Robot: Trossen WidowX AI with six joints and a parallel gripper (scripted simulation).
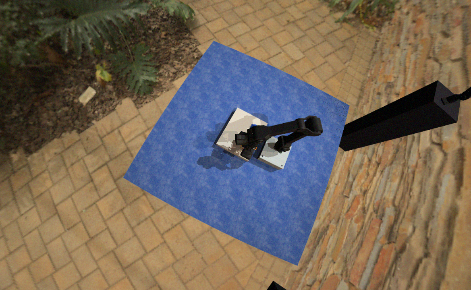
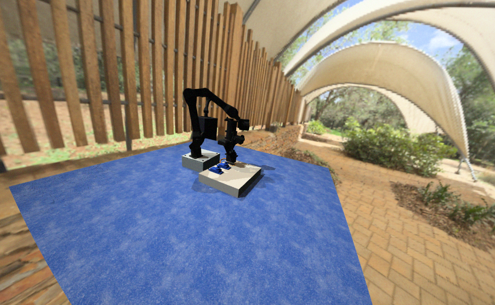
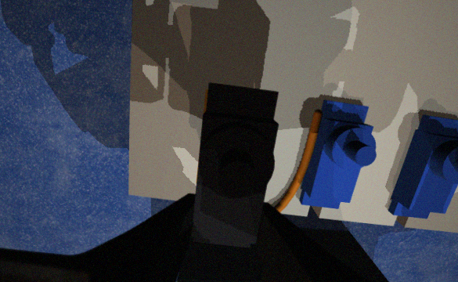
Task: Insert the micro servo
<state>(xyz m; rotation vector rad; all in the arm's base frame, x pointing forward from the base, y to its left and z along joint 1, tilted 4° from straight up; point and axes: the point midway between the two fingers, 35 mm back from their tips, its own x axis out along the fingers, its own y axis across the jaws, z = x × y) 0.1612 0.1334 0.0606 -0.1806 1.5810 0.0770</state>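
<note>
My gripper tip is 13 cm short of the pale deck, 5 cm to the left of it and 9 cm above it.
</note>
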